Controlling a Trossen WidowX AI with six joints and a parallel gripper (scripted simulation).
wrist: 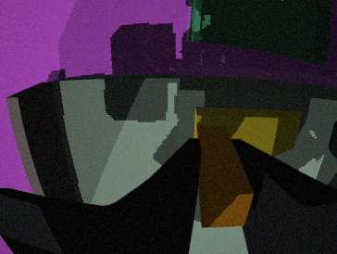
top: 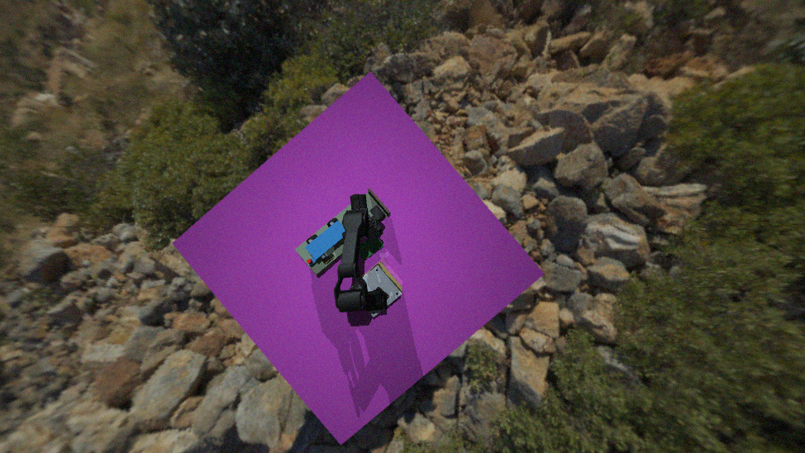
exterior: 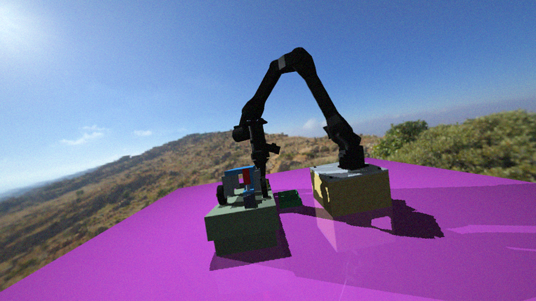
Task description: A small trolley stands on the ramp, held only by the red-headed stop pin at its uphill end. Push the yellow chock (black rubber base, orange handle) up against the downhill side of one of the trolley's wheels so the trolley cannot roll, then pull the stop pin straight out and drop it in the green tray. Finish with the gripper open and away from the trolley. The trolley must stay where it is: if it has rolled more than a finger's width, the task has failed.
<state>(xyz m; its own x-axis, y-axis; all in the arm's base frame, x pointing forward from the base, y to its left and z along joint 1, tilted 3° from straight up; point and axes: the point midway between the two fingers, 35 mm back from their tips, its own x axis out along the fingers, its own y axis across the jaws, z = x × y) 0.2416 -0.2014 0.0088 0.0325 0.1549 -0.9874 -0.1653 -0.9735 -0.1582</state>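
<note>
The red-headed stop pin is 80 mm ahead of my gripper tip, 260 mm to the left of it and 40 mm above it. The rest, counted from my gripper tip: grey-green ramp: 80 mm ahead, 140 mm to the left, 40 mm below; green tray: 60 mm behind, 70 mm to the left, 90 mm below; yellow chock: 10 mm ahead, 20 mm to the left, 10 mm below.
</note>
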